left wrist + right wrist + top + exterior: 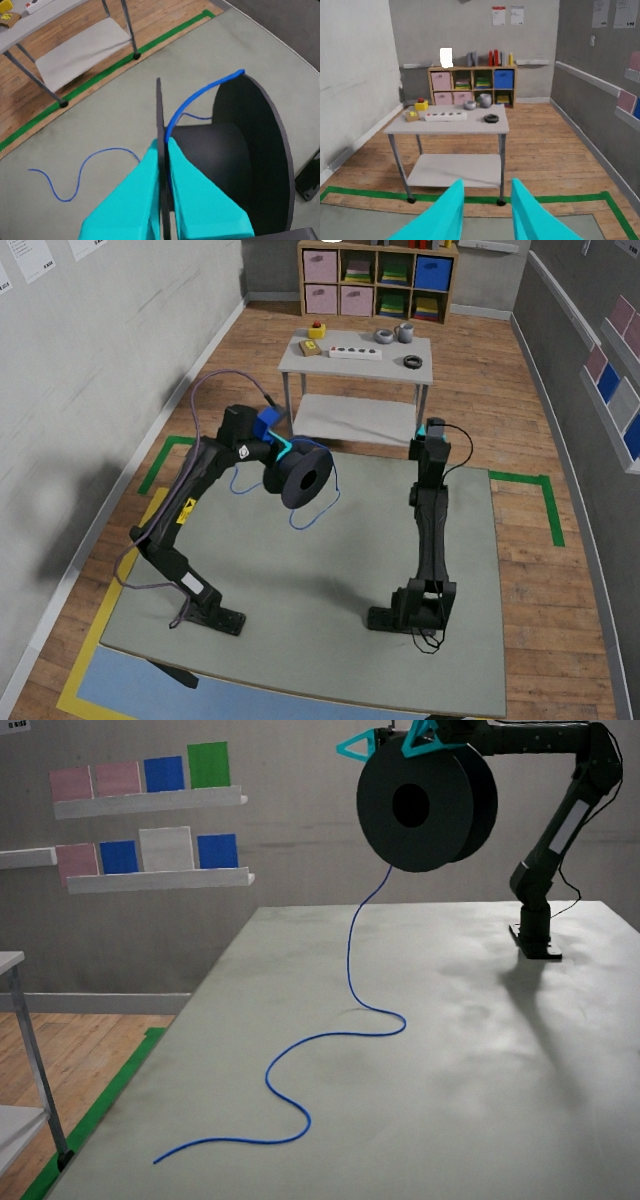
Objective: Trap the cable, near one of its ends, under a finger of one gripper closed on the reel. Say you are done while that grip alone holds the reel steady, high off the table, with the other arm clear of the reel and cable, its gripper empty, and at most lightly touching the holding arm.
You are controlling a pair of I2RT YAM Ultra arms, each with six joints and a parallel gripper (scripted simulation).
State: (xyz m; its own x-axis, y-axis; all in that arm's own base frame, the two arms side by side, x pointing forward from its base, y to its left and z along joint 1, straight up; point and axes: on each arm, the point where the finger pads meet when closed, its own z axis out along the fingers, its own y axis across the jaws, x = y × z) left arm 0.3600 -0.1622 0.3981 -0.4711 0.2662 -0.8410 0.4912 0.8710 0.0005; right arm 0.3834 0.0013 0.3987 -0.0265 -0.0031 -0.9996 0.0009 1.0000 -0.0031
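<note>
Now: left hand 7 cm above the dark reel, 2 cm to the left of it and 2 cm past it.
</note>
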